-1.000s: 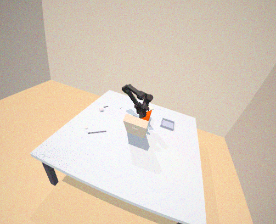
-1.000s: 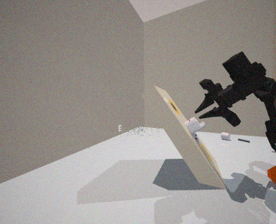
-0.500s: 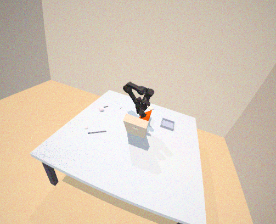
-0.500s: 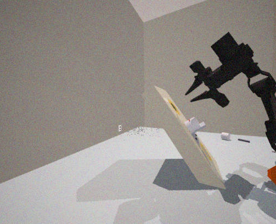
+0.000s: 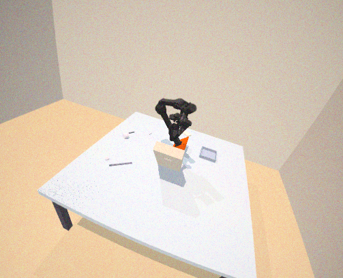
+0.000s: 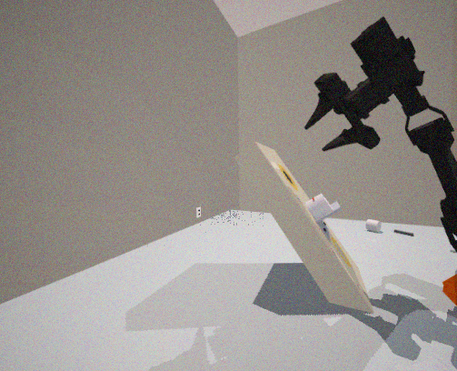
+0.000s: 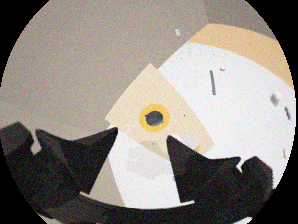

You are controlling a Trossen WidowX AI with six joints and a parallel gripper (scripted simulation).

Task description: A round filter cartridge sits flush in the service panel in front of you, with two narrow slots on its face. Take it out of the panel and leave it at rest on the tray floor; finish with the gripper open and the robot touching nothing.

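Right now the round filter cartridge is 20 mm behind my gripper tip, 10 mm to the left of it and 150 mm below it. Also, from my gripper tip: beige service panel (30 mm ahead, 170 mm below); then grey tray (360 mm behind, 300 mm to the left, 320 mm below).
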